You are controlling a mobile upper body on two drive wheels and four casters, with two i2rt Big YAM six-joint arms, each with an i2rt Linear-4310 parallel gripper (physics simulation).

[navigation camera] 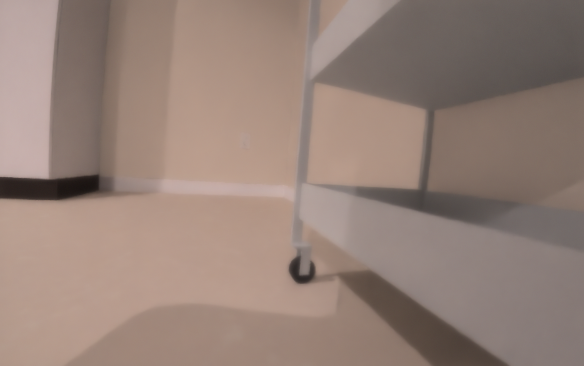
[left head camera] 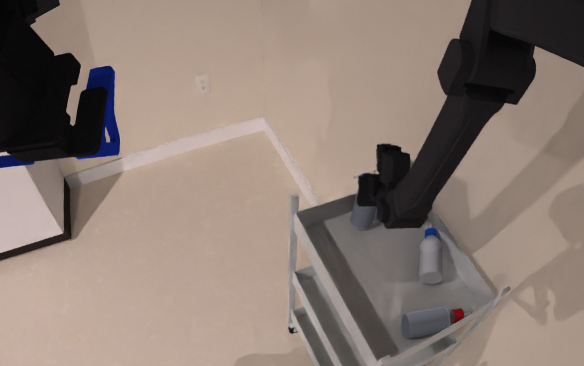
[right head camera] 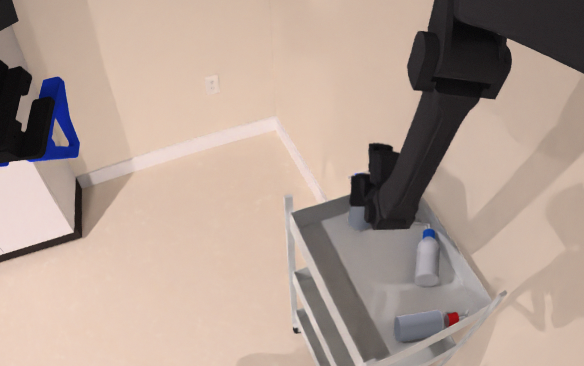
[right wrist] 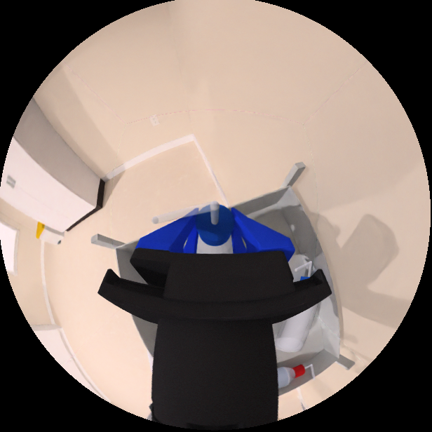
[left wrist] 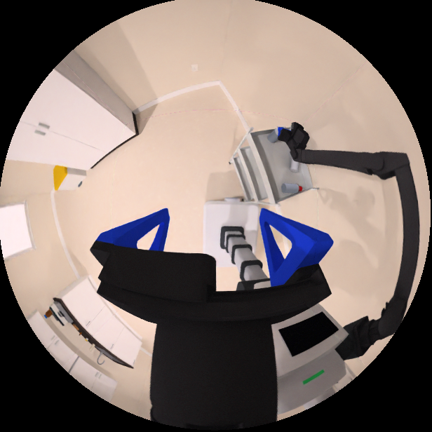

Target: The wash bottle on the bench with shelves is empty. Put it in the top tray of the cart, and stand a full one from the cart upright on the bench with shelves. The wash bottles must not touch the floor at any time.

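Frame: origin at the left arm's base, x ahead, y left, z up, level; millimetres.
Seen in the pictures: left gripper, between the fingertips: [left head camera: 73, 152] [right head camera: 40, 155].
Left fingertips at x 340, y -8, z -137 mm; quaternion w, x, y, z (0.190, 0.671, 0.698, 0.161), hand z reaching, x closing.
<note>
Offsets run from my left fingertips to a thing's top centre. "*": to the spot under its first point.
A grey-blue wash bottle with a blue cap {dx +421, dy -379, dz -434 mm} [left head camera: 362, 216] [right head camera: 358, 218] [left wrist: 272, 136] [right wrist: 215, 235] is upright at the far left corner of the cart's top tray {* dx +196, dy -291, dz -572 mm} [left head camera: 332, 290] [right head camera: 325, 290] [right wrist: 327, 300]. My right gripper [left head camera: 371, 182] [right head camera: 365, 185] [right wrist: 214, 212] is shut on it near the cap; whether its base touches the tray is unclear. A whitish bottle with a blue cap {* dx +248, dy -527, dz -552 mm} [left head camera: 430, 260] [right head camera: 427, 262] [right wrist: 300, 325] appears to lie at the tray's right side. A red-capped bottle {dx +99, dy -533, dz -531 mm} [left head camera: 426, 323] [right head camera: 419, 326] [left wrist: 289, 188] lies at the near end. My left gripper [left wrist: 214, 212] is open and empty, away from the cart.
A white cabinet [left head camera: 30, 205] [left wrist: 75, 120] [navigation camera: 25, 90] stands at the left. The cart's lower trays and caster {* dx +384, dy -228, dz -1240 mm} [navigation camera: 302, 269] show in the navigation view. A bench [left wrist: 92, 335] bearing small items is at the lower left of the left wrist view. Walls meet behind the cart.
</note>
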